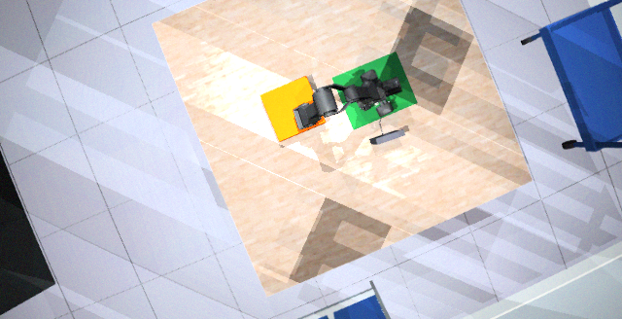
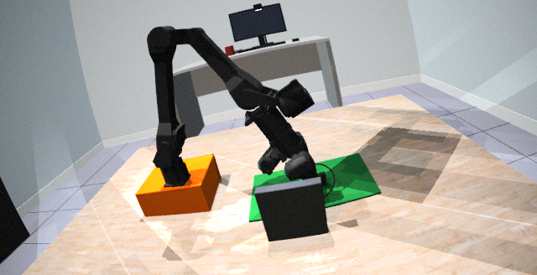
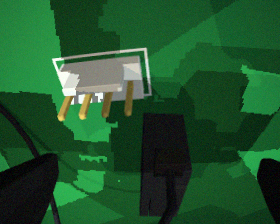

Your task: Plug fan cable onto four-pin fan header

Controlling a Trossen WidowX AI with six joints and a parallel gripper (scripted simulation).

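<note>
Right now the black plug is 10 mm ahead of my gripper tip and 10 mm below it. Also, from my gripper tip: dark square fan 30 mm behind, 180 mm to the right, 30 mm above; then green board 10 mm behind, 20 mm to the left, 40 mm below.
</note>
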